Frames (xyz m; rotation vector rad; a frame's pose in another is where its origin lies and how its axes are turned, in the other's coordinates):
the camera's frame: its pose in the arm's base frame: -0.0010 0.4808 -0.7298 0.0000 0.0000 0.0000
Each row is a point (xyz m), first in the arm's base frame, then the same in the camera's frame.
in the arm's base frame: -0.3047 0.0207 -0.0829
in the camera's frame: -0.3037 -0.4601 0.6469
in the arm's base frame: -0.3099 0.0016 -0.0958
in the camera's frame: -0.3089 -0.4792 0.6340
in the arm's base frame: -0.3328 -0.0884 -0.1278
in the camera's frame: -0.3318 -0.5692 0.6020
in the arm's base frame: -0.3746 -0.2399 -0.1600
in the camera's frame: -0.3736 -0.7207 0.5698
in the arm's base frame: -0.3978 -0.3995 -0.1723
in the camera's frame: -0.3968 -0.8803 0.5575
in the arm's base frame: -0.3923 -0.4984 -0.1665
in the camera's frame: -0.3913 -0.9792 0.5633
